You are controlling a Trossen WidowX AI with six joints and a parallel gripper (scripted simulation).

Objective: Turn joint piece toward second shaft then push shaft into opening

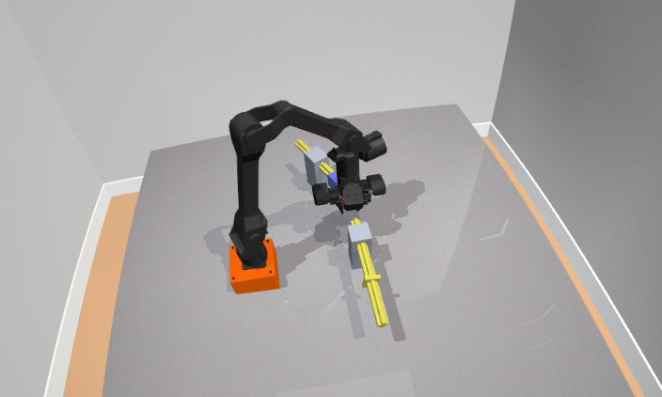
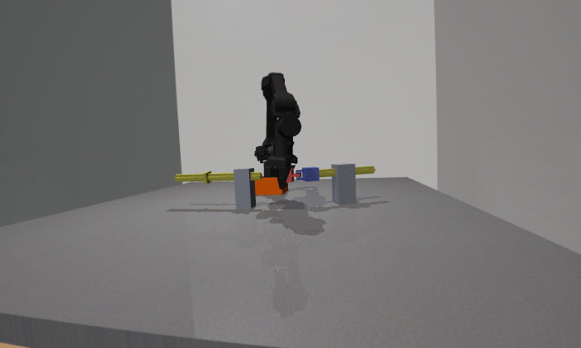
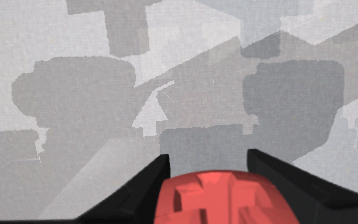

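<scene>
Now: the red square joint piece 2 cm to the left of my gripper tip and 4 cm above it.
</scene>
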